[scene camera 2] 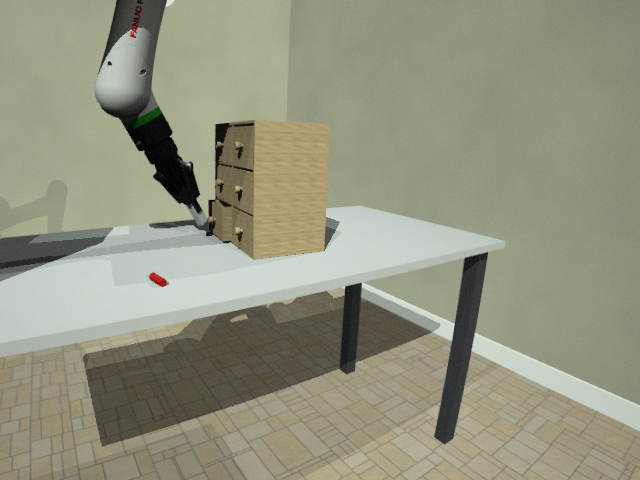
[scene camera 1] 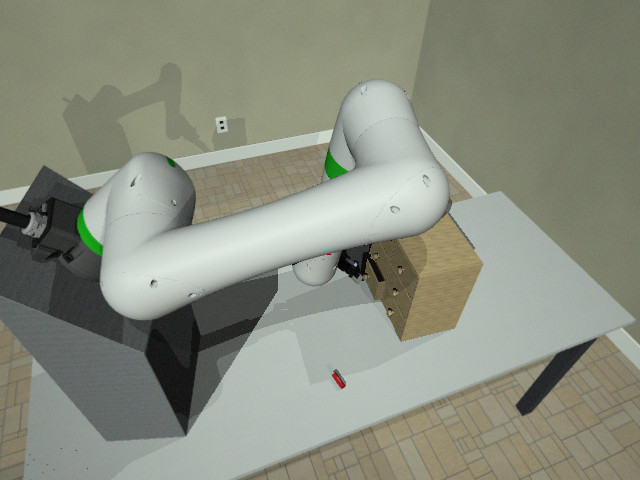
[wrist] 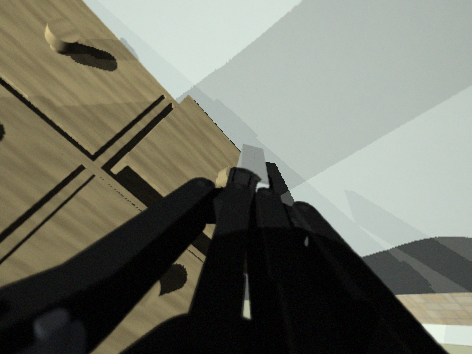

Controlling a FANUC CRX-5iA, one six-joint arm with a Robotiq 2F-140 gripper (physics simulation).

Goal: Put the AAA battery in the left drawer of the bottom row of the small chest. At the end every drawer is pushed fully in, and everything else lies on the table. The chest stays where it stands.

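Places are measured from the arm's base along level axes (x back, y right, z up), in millimetres.
Pixels of known places: gripper, between the fingertips: (scene camera 2: 203,222) (scene camera 1: 359,280) (wrist: 248,162); arm's base, origin of its link: (scene camera 1: 92,247).
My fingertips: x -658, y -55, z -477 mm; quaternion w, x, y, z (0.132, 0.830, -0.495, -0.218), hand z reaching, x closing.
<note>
For each thing: its top centre in the pictures, then the offset to it from my fingertips. Level surfaces: height alone.
- small wooden chest, centre of its top: (scene camera 2: 267,123) (scene camera 1: 426,230) dx -136, dy +94, dz +257 mm
- small red cylinder, centre of its top: (scene camera 2: 157,275) (scene camera 1: 338,378) dx +203, dy +267, dz -30 mm
- table, height of its surface: dz -44 mm
The small wooden chest (scene camera 1: 439,294) (scene camera 2: 292,191) (wrist: 50,105) stands on the table, with three rows of two drawers. Its bottom-row left drawer (scene camera 1: 374,287) (scene camera 2: 222,223) (wrist: 175,145) is pulled part way out; the other drawer fronts that show look flush. A small red cylinder (scene camera 1: 338,379) (scene camera 2: 157,279), which looks like the AAA battery, lies on its side on the table, apart from the chest. My gripper (scene camera 1: 358,276) (scene camera 2: 203,225) (wrist: 248,162) is shut and empty. It is tilted down, its tips low at the open drawer's front, beside its knob (wrist: 223,177). Whether they touch is unclear.
The table (scene camera 1: 532,268) (scene camera 2: 408,232) carries the chest. The grey robot pedestal (scene camera 1: 103,382) stands at the left in scene camera 1. My forearm (scene camera 1: 268,232) crosses above the table and hides part of the chest's top in that view.
</note>
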